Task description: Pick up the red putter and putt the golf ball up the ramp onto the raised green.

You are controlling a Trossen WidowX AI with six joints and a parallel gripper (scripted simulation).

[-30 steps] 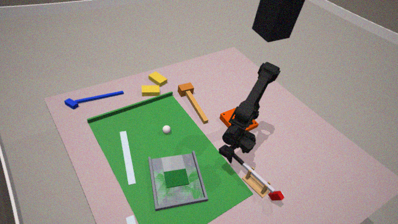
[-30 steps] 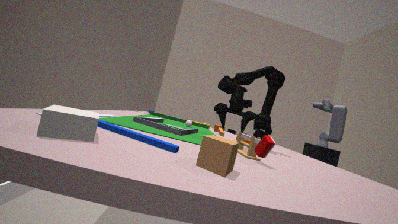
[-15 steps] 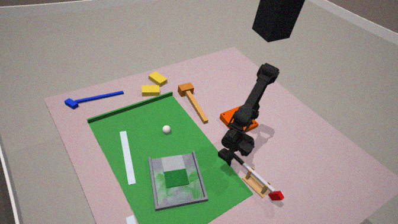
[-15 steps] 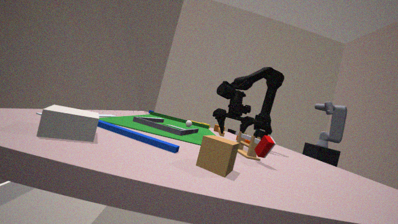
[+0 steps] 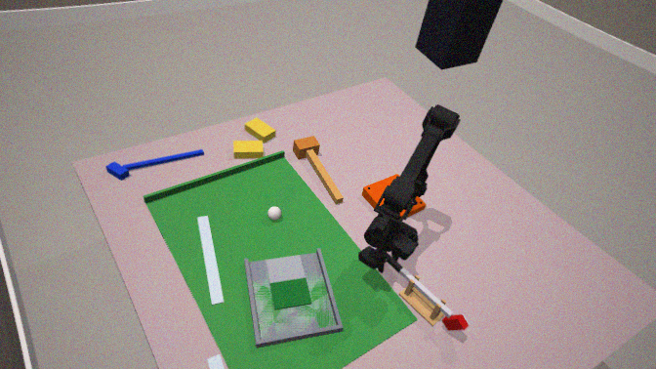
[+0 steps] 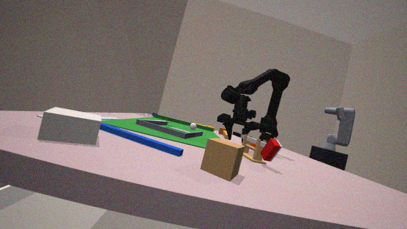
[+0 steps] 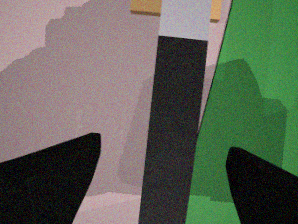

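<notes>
Now: the red putter 30 mm behind my gripper tip, 110 mm to the left of it and 30 mm above it. Also, from my gripper tip: white golf ball: 220 mm ahead, 310 mm to the right, 10 mm below; green mat: 280 mm ahead, 180 mm to the right, 30 mm below; wooden rack: 30 mm behind, 130 mm to the left.
</notes>
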